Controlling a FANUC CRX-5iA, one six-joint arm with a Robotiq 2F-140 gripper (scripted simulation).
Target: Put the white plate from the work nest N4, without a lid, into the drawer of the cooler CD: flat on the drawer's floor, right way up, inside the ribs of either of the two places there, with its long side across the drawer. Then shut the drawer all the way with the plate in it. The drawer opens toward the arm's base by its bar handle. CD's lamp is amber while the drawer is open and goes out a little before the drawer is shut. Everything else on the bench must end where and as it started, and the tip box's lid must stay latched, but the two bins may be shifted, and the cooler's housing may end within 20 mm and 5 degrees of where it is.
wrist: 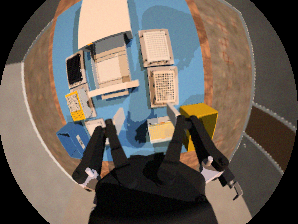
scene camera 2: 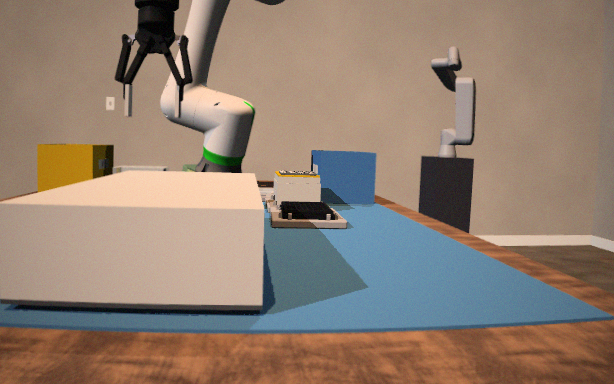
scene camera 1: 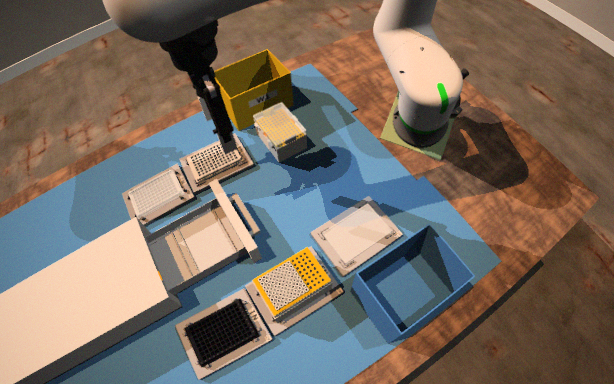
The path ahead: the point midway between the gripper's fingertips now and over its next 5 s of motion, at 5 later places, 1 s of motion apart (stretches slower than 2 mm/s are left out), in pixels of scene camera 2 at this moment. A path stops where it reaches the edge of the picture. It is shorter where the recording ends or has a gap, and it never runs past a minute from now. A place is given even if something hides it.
The gripper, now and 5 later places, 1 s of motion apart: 152, 116; 110, 134; 109, 146; 109, 164; 109, 181; 109, 195
